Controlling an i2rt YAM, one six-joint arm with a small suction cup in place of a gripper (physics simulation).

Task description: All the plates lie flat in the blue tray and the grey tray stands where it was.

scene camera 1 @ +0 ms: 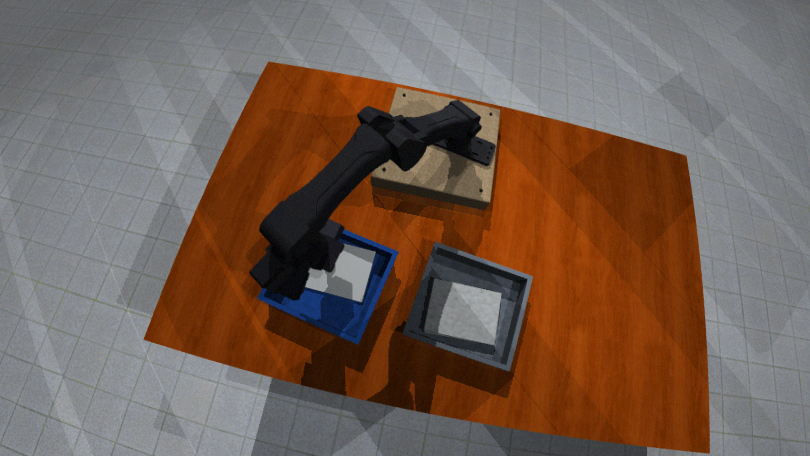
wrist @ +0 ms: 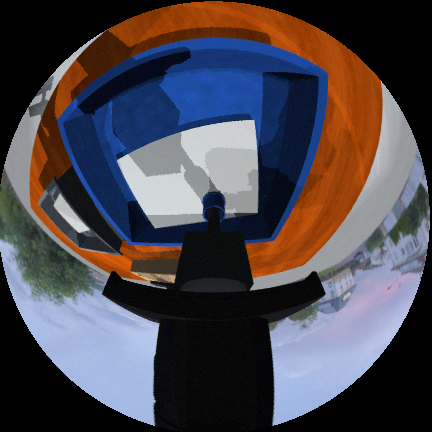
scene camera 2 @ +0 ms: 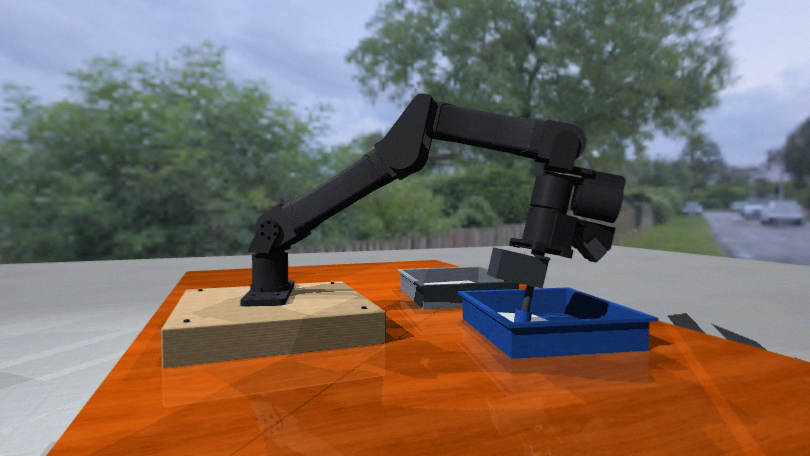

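A white square plate lies inside the blue tray, low on its floor toward the side nearest the grey tray. My suction cup reaches down into the blue tray and sits on this plate near its edge; it holds the plate. In scene camera 1 the arm hides the cup. A second white plate lies flat in the grey tray, beside the blue tray.
The arm's base stands on a tan block at the back of the orange table. The two trays sit side by side with a narrow gap. The table's front edge is close to both trays.
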